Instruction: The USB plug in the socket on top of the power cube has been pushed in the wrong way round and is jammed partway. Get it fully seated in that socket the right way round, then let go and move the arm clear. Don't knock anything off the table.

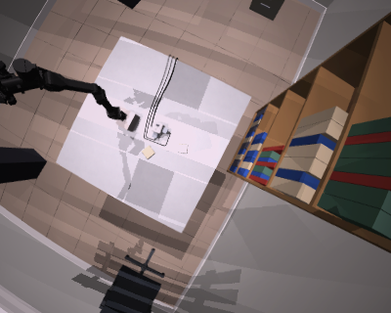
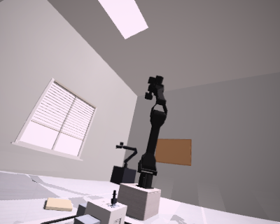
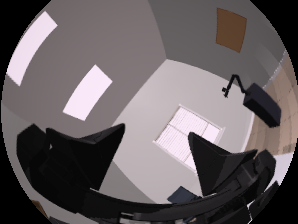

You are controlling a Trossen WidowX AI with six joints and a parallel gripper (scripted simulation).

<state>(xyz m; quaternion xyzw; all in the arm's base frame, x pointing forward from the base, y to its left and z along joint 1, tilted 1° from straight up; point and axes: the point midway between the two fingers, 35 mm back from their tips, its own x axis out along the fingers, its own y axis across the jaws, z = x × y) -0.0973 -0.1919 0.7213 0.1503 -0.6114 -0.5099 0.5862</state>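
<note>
The black USB plug is 38 cm ahead of my gripper tip, 31 cm to the left of it and 75 cm below it.
</note>
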